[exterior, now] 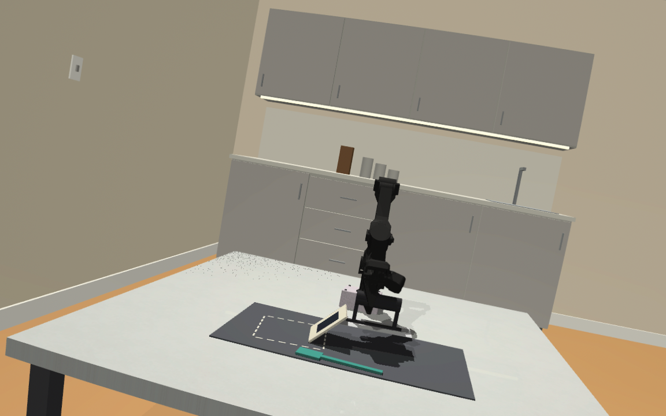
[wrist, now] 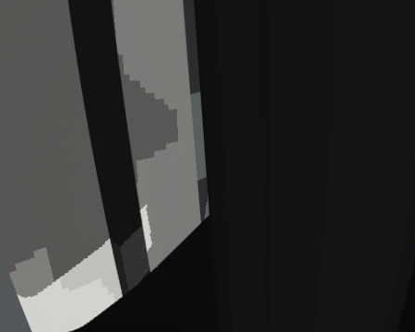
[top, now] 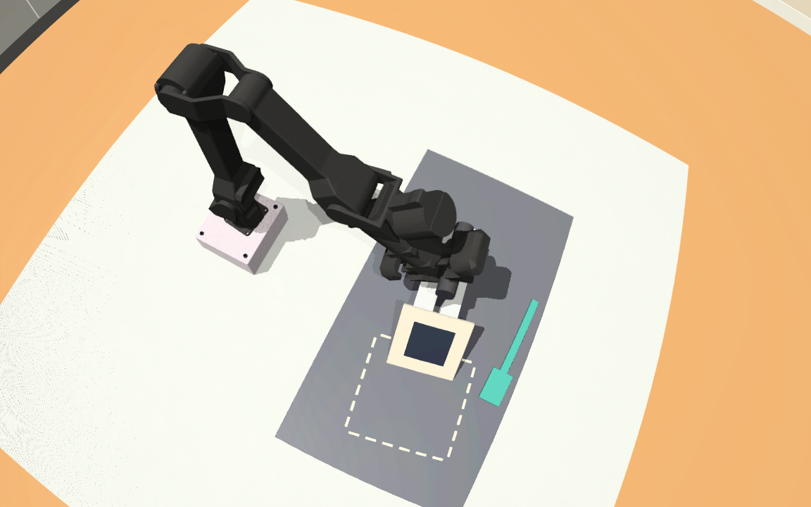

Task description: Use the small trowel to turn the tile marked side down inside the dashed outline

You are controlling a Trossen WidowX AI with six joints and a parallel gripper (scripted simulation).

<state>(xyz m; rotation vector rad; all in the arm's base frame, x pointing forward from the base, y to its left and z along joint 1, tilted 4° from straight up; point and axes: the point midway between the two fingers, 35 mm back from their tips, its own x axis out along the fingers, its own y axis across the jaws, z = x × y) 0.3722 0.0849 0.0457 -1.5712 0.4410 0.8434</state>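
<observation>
Right now my gripper tip is 14 cm short of the teal long-handled tool, 10 cm above it and 5 cm to the left of it. Also, from my gripper tip: black-handled float 2 cm behind, 1 cm to the right, 1 cm below; cream tile 10 cm to the right, 6 cm below, 1 cm ahead; dark mat 12 cm below, 4 cm to the right.
</observation>
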